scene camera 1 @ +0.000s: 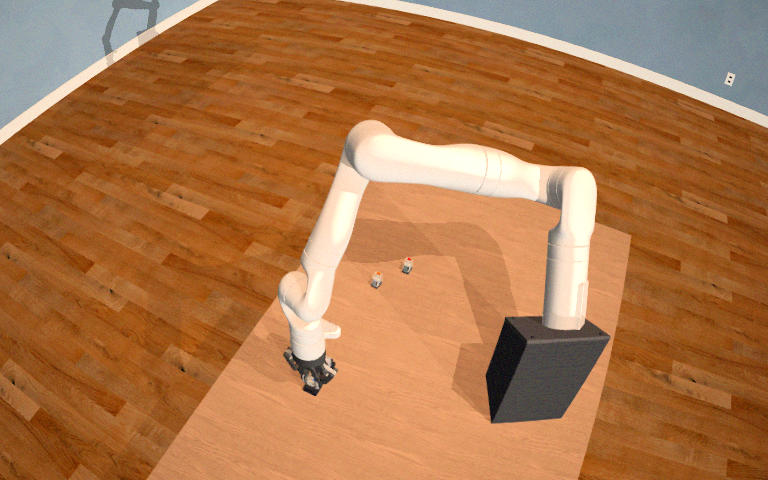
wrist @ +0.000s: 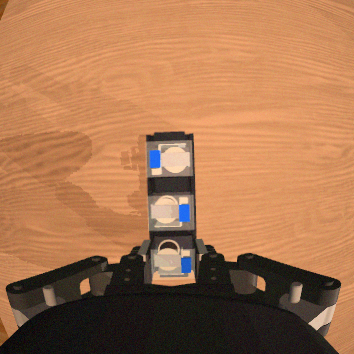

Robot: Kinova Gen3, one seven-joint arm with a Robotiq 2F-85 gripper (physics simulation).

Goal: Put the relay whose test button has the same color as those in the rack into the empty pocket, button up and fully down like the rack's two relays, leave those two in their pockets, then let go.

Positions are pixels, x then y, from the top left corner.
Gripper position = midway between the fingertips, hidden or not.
Scene:
my gripper: scene camera 1 312,383; wrist 173,251

